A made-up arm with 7 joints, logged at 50 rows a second.
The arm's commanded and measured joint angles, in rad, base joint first. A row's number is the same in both.
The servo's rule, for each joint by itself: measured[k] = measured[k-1] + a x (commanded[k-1-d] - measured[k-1]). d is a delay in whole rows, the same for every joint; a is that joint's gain. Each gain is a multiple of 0.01, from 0.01 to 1. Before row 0 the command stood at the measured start. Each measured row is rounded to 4 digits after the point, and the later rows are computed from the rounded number. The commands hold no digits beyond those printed.
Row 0, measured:
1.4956, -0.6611, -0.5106, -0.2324, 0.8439, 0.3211, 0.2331
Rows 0 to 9, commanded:
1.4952, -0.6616, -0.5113, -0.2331, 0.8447, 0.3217, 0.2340
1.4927, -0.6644, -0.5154, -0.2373, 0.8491, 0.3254, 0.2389
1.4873, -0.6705, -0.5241, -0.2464, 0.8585, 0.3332, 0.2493
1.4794, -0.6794, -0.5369, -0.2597, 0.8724, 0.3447, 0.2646
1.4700, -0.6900, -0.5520, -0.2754, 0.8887, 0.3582, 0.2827
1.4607, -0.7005, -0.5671, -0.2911, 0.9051, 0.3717, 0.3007
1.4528, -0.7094, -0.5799, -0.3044, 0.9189, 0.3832, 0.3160
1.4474, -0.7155, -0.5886, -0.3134, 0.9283, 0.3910, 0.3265
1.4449, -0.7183, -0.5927, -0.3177, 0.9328, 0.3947, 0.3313
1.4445, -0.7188, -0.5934, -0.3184, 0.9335, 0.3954, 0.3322
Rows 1 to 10, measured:
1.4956, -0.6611, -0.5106, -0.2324, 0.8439, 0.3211, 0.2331
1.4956, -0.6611, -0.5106, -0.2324, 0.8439, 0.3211, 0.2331
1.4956, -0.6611, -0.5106, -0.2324, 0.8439, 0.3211, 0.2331
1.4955, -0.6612, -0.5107, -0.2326, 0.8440, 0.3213, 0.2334
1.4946, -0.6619, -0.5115, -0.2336, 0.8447, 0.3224, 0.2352
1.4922, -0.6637, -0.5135, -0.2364, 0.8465, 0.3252, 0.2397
1.4880, -0.6670, -0.5172, -0.2415, 0.8499, 0.3303, 0.2477
1.4821, -0.6718, -0.5228, -0.2490, 0.8549, 0.3376, 0.2589
1.4750, -0.6778, -0.5299, -0.2583, 0.8614, 0.3465, 0.2723
1.4677, -0.6844, -0.5379, -0.2684, 0.8689, 0.3560, 0.2863
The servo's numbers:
d 3
a 0.33 0.21 0.16 0.22 0.13 0.26 0.32

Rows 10 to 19, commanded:
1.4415, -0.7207, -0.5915, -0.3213, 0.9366, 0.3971, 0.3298
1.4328, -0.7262, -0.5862, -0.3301, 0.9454, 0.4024, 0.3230
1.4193, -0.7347, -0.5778, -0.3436, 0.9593, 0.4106, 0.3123
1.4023, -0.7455, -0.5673, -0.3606, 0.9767, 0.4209, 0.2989
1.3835, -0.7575, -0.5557, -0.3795, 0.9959, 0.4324, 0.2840
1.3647, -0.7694, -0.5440, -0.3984, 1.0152, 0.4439, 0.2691
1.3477, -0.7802, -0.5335, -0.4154, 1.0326, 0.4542, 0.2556
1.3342, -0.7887, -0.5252, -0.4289, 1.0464, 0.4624, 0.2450
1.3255, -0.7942, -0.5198, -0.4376, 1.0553, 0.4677, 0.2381
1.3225, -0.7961, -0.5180, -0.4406, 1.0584, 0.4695, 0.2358
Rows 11 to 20, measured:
1.4610, -0.6909, -0.5460, -0.2783, 0.8766, 0.3651, 0.2992
1.4557, -0.6967, -0.5535, -0.2870, 0.8839, 0.3728, 0.3095
1.4520, -0.7013, -0.5599, -0.2939, 0.8903, 0.3787, 0.3168
1.4485, -0.7054, -0.5650, -0.2999, 0.8963, 0.3835, 0.3210
1.4433, -0.7098, -0.5684, -0.3065, 0.9027, 0.3884, 0.3216
1.4354, -0.7150, -0.5699, -0.3147, 0.9101, 0.3942, 0.3186
1.4245, -0.7214, -0.5695, -0.3248, 0.9188, 0.4011, 0.3123
1.4110, -0.7290, -0.5673, -0.3368, 0.9288, 0.4092, 0.3032
1.3957, -0.7375, -0.5636, -0.3504, 0.9400, 0.4182, 0.2923
1.3799, -0.7465, -0.5588, -0.3647, 0.9520, 0.4276, 0.2806

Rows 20 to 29, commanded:
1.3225, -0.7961, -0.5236, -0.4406, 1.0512, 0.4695, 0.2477
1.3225, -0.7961, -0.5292, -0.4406, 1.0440, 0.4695, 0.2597
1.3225, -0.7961, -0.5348, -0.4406, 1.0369, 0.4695, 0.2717
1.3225, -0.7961, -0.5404, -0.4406, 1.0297, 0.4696, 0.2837
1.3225, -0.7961, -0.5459, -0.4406, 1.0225, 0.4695, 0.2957
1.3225, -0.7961, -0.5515, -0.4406, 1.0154, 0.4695, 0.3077
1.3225, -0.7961, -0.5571, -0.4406, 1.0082, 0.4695, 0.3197
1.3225, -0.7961, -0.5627, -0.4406, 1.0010, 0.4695, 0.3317
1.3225, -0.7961, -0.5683, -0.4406, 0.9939, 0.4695, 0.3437
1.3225, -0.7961, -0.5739, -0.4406, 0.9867, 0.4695, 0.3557
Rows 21 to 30, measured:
1.3648, -0.7554, -0.5534, -0.3788, 0.9643, 0.4366, 0.2692
1.3518, -0.7635, -0.5480, -0.3917, 0.9761, 0.4447, 0.2592
1.3421, -0.7703, -0.5432, -0.4025, 0.9868, 0.4511, 0.2517
1.3356, -0.7757, -0.5401, -0.4109, 0.9952, 0.4559, 0.2504
1.3313, -0.7800, -0.5384, -0.4174, 1.0015, 0.4594, 0.2534
1.3284, -0.7834, -0.5378, -0.4225, 1.0061, 0.4620, 0.2593
1.3265, -0.7861, -0.5382, -0.4265, 1.0092, 0.4640, 0.2671
1.3252, -0.7882, -0.5394, -0.4296, 1.0109, 0.4654, 0.2763
1.3243, -0.7899, -0.5413, -0.4320, 1.0115, 0.4665, 0.2863
1.3237, -0.7912, -0.5438, -0.4339, 1.0111, 0.4673, 0.2970

